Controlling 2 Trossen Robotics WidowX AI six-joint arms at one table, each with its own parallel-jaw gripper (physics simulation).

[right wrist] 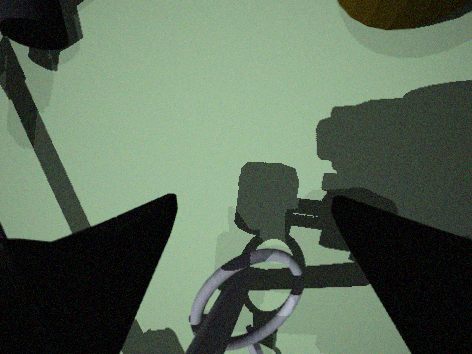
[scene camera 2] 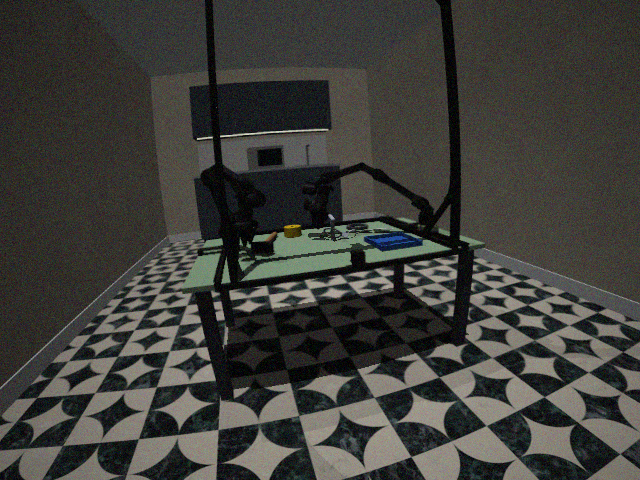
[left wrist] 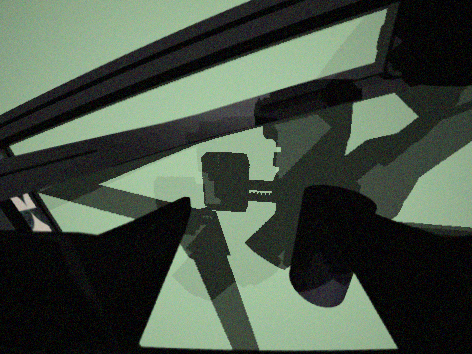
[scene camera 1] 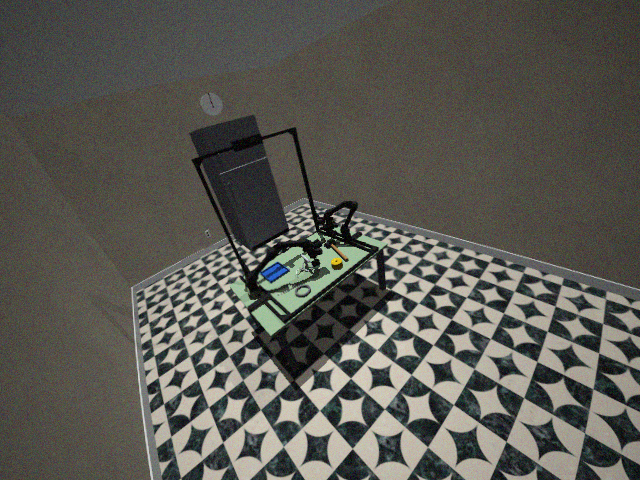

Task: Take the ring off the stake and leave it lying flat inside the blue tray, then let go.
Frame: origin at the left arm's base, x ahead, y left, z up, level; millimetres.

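Seen in the pictures: left gripper, fingertip midpoint: [scene camera 2: 247, 245] [left wrist: 255, 203] [scene camera 1: 331, 236]; right gripper, fingertip midpoint: [right wrist: 255, 202] [scene camera 2: 315, 228] [scene camera 1: 316, 260]; left arm's base, link origin: [left wrist: 455, 16] [scene camera 1: 347, 239]; right arm's base, link origin: [scene camera 2: 426, 224] [scene camera 1: 253, 289].
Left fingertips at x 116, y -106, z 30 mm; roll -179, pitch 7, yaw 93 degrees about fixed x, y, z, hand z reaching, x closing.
Note:
Offsets run from my left fingertips to a thing's top centre. "*": to the spot under its first point.
The pale grey ring @(* 324 mm ahead, 229 mm left, 12 mm up) [right wrist: 202, 297] surrounds the dark shaded shaft of the stake @(348 mm ahead, 245 mm left, 64 mm up) [right wrist: 218, 312] [scene camera 2: 331, 220] near the bottom of the right wrist view. In scene camera 2 the stake stands light and narrow; its ring is too small to make out clearly. The blue tray @(614 mm ahead, 112 mm left, 28 mm down) [scene camera 1: 275, 271] [scene camera 2: 393, 246] lies apart from it, and no ring shows inside. My right gripper [right wrist: 255, 202] [scene camera 1: 315, 262] is open and empty, with the ring low between its spread fingers in its wrist view. My left gripper [left wrist: 255, 203] [scene camera 2: 248, 242] is open and empty, away from the stake.
Another grey ring @(482 mm ahead, 481 mm left, 35 mm down) [scene camera 1: 303, 291] [scene camera 2: 357, 226] lies on the table. A yellow round object @(136 mm ahead, 372 mm left, 0 mm up) [scene camera 1: 337, 262] [scene camera 2: 292, 230] [right wrist: 400, 14] stands near the right gripper. A hammer with a wooden handle @(43 mm ahead, 204 mm left, 0 mm up) [scene camera 1: 339, 252] [scene camera 2: 271, 237] lies near the left gripper. Dark frame bars run along the table.

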